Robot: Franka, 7 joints.
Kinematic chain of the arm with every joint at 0, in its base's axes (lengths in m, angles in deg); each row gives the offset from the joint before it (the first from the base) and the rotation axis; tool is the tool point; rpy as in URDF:
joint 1: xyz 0 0 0.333 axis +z
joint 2: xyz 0 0 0 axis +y
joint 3: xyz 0 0 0.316 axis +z
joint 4: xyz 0.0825 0 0 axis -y
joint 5: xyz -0.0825 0 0.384 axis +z
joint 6: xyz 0 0 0 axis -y
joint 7: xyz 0.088 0 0 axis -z
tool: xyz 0 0 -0.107 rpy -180 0 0
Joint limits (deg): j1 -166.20..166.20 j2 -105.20..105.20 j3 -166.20..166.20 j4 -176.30..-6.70 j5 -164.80..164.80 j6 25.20..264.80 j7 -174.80..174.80
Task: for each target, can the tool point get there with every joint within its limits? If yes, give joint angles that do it. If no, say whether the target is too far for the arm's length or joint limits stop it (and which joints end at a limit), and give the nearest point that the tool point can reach.
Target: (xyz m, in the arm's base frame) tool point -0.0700 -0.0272 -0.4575
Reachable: no: joint limits stop it (at a limit: joint 2) | nearest point -0.1082 -0.0421 -0.3338 | short by 0.130 m
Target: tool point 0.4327 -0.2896 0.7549
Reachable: yes | joints -136.91 -28.11 66.63 -78.12 -117.57 209.17 -8.02
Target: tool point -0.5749 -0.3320 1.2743
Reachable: no: too far | nearest point -0.4282 -0.2473 1.0341 | short by 0.294 m
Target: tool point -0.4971 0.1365 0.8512
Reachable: yes | joints -119.64 -16.92 -55.19 -78.51 122.31 172.21 -124.37
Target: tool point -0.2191 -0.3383 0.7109
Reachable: yes | joints -37.76 -75.22 -48.75 -129.48 139.07 130.10 41.89
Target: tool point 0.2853 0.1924 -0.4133
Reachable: no: joint limits stop it (at a limit: joint 2) | nearest point 0.2805 0.1892 -0.3579 | short by 0.056 m
